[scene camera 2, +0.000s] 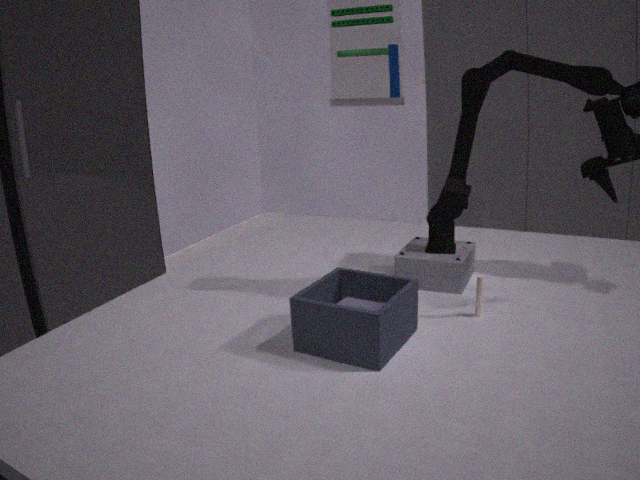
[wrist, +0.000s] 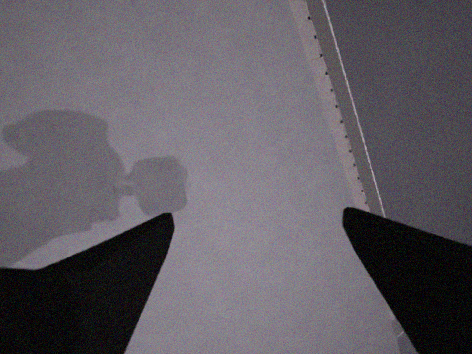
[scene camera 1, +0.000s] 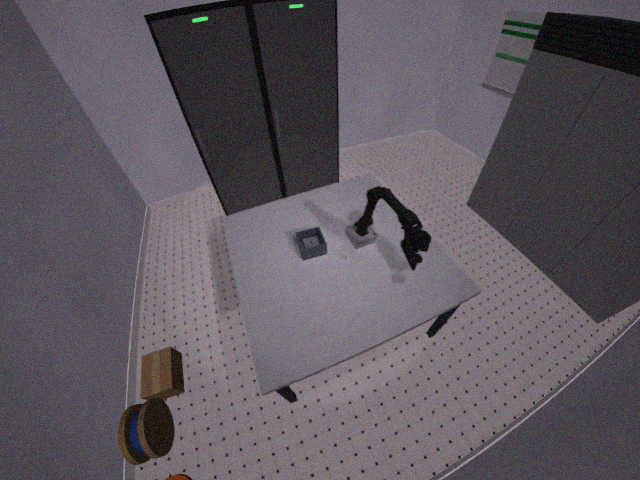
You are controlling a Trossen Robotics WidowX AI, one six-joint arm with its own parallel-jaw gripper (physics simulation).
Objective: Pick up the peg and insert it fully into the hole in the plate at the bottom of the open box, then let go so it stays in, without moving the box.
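Frame: origin at the arm's base, x right, y down, z ahead, level; millimetres.
Seen in the pictures: gripper, fingertip midpoint: (scene camera 2: 635,197) (wrist: 256,218) (scene camera 1: 410,265); arm's base at its link origin: (scene camera 2: 441,249) (scene camera 1: 361,231).
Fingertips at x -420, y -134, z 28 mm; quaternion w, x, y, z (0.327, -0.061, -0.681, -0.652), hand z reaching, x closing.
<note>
Pixels of each thing's top centre, then the offset from my fingertips to it. Level surfaces: height alone.
- thin pale peg at its top centre: (scene camera 2: 481,276) (scene camera 1: 347,252) dy +125, dx +334, dz +155 mm
- blue-grey open box at its top centre: (scene camera 2: 356,288) (scene camera 1: 310,238) dy +107, dx +544, dz +283 mm
- light plate at its top centre: (scene camera 2: 356,308) (scene camera 1: 311,242) dy +144, dx +544, dz +283 mm
- white table at its surface level: dy +205 mm
A thin pale peg (scene camera 1: 346,255) (scene camera 2: 479,297) stands upright on the table, between the arm's base and the open box, a little to the box's right in scene camera 2. The blue-grey open box (scene camera 1: 313,253) (scene camera 2: 336,333) sits upright, with a light plate (scene camera 1: 310,241) (scene camera 2: 359,304) at its bottom; the hole is too small to make out clearly. My gripper (scene camera 1: 415,263) (wrist: 256,218) is open and empty, high above the table and well away from the peg, on the far side from the box. Part of it shows at the right edge of scene camera 2.
The arm's grey base block (scene camera 1: 361,237) (scene camera 2: 433,272) stands close behind the peg and box. The white table (scene camera 1: 330,310) (scene camera 2: 258,413) (wrist: 240,125) carries shadows of the arm. Dark cabinets (scene camera 1: 232,103) (scene camera 2: 77,155) stand behind its far edge.
</note>
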